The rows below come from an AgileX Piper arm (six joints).
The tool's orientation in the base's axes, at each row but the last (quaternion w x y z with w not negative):
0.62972 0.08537 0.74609 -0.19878
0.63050 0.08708 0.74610 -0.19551
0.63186 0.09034 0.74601 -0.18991
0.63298 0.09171 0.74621 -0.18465
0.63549 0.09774 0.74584 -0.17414
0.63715 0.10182 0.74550 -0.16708
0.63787 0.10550 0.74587 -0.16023
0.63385 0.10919 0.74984 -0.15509
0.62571 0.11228 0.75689 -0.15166
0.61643 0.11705 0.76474 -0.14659
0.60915 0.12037 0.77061 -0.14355
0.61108 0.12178 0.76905 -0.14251
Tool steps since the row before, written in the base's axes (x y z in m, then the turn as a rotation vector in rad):
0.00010 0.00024 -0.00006 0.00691 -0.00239 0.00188
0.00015 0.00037 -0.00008 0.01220 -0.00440 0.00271
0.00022 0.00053 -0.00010 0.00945 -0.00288 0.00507
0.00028 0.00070 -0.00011 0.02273 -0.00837 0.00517
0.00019 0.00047 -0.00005 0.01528 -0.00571 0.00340
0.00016 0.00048 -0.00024 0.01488 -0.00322 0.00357
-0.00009 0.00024 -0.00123 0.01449 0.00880 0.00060
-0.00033 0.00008 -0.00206 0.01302 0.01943 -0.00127
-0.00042 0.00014 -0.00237 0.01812 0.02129 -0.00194
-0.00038 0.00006 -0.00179 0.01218 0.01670 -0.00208
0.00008 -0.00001 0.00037 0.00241 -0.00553 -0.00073
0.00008 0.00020 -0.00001 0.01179 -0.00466 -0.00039
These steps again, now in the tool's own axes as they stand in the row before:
0.00001 0.00027 0.00000 -0.00287 0.00009 0.00698
0.00001 0.00041 0.00000 -0.00444 0.00010 0.01248
0.00000 0.00058 0.00000 -0.00640 0.00006 0.00907
-0.00001 0.00076 0.00000 -0.00838 -0.00006 0.02331
-0.00002 0.00051 0.00000 -0.00555 -0.00011 0.01571
0.00018 0.00053 0.00000 -0.00581 0.00203 0.01438
0.00122 0.00032 -0.00001 -0.00338 0.01333 0.00993
0.00208 0.00015 -0.00003 -0.00164 0.02284 0.00492
0.00240 0.00019 -0.00003 -0.00199 0.02647 0.00900
0.00183 0.00006 -0.00001 -0.00059 0.02007 0.00532
-0.00038 -0.00001 0.00000 0.00010 -0.00422 0.00437
-0.00001 0.00022 0.00000 -0.00232 -0.00004 0.01247

